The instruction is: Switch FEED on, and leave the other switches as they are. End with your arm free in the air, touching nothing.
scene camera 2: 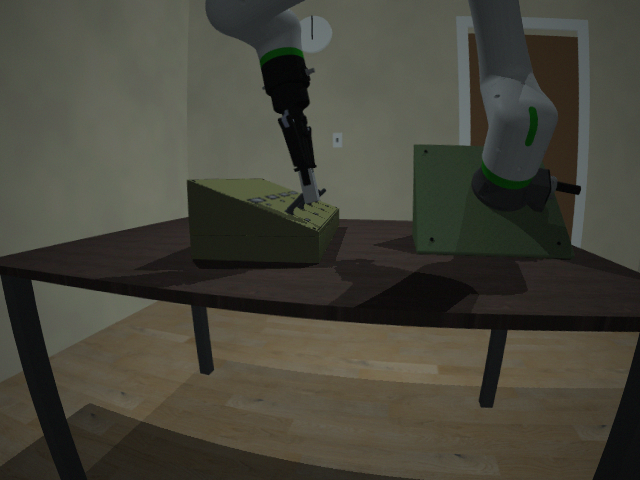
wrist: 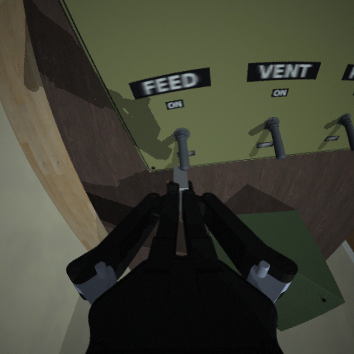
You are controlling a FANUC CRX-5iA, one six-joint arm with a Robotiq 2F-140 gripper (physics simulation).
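Pixels of known places: gripper, between the fingertips: [scene camera 2: 312,202] [wrist: 179,175]; arm's base, origin of its link: [scene camera 2: 501,188].
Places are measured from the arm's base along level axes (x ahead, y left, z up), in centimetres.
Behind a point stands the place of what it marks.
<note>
The yellow-green switch box [scene camera 2: 253,232] {y 33.7, x 47.7, z -8.4 cm} [wrist: 200,30] {y 24.7, x 55.5, z -1.2 cm} stands on the table with a sloping panel. In the wrist view the FEED switch [wrist: 183,151] {y 25.2, x 42.9, z -2.8 cm} is a grey lever under its label, pointing down, away from its ON mark. The VENT lever [wrist: 277,140] {y 13.9, x 45.6, z -2.8 cm} beside it also points down, and part of a third lever [wrist: 348,131] {y 2.6, x 48.5, z -3.4 cm} shows at the right edge. My gripper [scene camera 2: 310,199] {y 25.5, x 39.0, z -3.2 cm} [wrist: 179,175] {y 25.5, x 39.0, z -3.2 cm} is shut and empty. Its tips are low at the panel's lower edge, right at the free end of the FEED lever; whether they touch it is unclear.
A green box [scene camera 2: 439,206] {y 6.9, x 15.0, z -4.7 cm} [wrist: 285,245] {y 0.0, x 21.5, z -3.5 cm} stands on the dark table [scene camera 2: 103,266] {y 48.9, x 74.3, z -14.1 cm} [wrist: 70,115] {y 47.9, x 43.7, z -14.1 cm}, to the right in the scene view. A white arm section [scene camera 2: 516,124] {y 20.1, x 0.5, z 12.3 cm} with a green band and a black end hangs in front of it. Square buttons [scene camera 2: 256,199] {y 27.1, x 50.9, z -2.6 cm} show higher on the switch panel.
</note>
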